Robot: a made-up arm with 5 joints.
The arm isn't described. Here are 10 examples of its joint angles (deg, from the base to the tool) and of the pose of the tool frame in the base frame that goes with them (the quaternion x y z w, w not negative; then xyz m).
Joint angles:
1: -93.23 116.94 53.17 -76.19 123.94
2: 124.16 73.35 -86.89 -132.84 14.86
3: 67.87 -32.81 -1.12 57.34 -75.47
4: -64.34 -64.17 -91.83 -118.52 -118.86
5: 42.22 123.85 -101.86 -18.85 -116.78
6: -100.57 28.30 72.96 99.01 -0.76
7: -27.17 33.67 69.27 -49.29 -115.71
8: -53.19 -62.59 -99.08 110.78 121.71
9: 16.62 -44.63 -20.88 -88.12 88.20
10: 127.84 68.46 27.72 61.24 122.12
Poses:
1: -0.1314 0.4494 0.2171 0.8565 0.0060 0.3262 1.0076
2: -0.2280 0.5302 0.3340 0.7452 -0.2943 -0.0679 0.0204
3: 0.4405 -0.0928 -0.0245 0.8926 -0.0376 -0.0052 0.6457
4: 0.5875 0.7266 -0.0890 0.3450 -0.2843 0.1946 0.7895
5: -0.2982 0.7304 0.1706 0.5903 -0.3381 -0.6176 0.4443
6: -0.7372 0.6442 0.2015 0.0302 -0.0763 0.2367 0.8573
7: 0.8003 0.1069 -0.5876 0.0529 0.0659 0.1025 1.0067
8: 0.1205 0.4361 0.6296 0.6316 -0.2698 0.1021 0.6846
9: -0.2423 -0.1947 0.0329 0.9499 -0.0449 0.0111 0.7550
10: 0.0743 -0.2896 -0.1622 0.9404 0.0040 -0.0926 0.1837
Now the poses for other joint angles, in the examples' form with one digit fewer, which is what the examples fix.
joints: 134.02 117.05 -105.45 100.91 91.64
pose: 0.353 0.529 0.461 0.619 -0.198 0.301 0.126
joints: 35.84 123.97 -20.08 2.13 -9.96
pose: 0.984 -0.068 -0.129 0.104 -0.042 -0.572 0.665
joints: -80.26 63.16 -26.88 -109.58 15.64
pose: 0.615 -0.099 0.099 0.776 0.022 0.500 1.145
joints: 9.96 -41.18 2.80 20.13 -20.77
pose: -0.264 0.012 -0.013 0.964 -0.045 -0.034 0.644
